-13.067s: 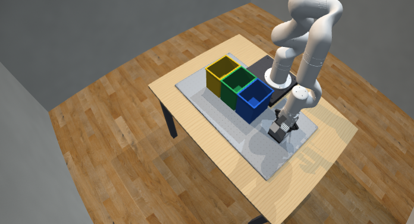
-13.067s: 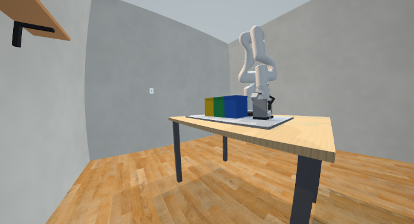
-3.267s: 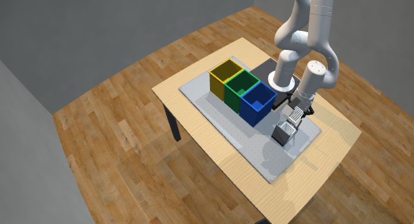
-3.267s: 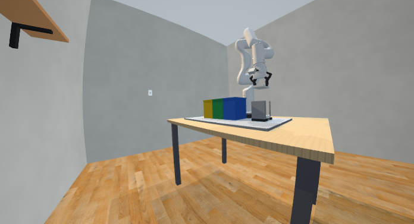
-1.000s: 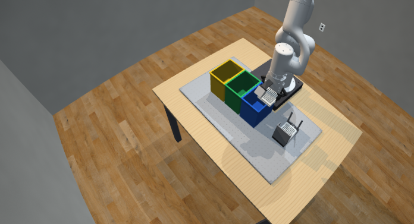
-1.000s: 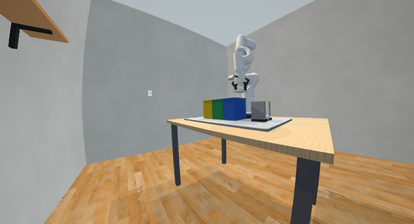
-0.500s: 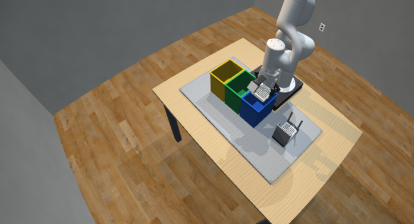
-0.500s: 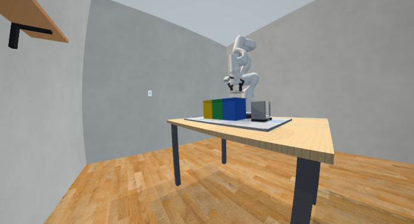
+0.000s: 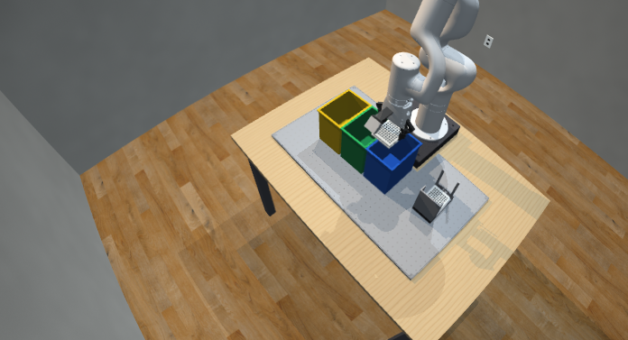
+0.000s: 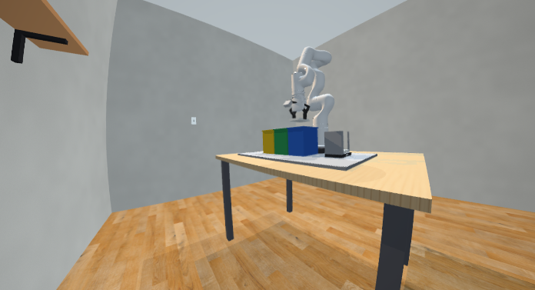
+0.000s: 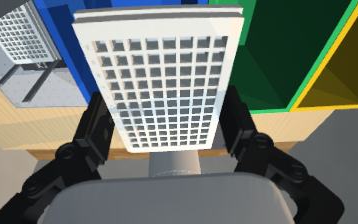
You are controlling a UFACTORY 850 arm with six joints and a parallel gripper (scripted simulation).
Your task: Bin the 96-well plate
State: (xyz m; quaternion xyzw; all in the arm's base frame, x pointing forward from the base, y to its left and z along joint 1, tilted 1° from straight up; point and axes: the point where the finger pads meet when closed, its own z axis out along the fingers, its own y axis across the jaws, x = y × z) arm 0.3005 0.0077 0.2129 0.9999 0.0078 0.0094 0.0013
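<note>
The green bin lies 10 mm ahead of my hand, 100 mm to the right of it and 160 mm below it. Round my hand: blue bin 10 mm ahead, 30 mm to the left, 160 mm below; then yellow bin 10 mm ahead, 230 mm to the right, 160 mm below.
</note>
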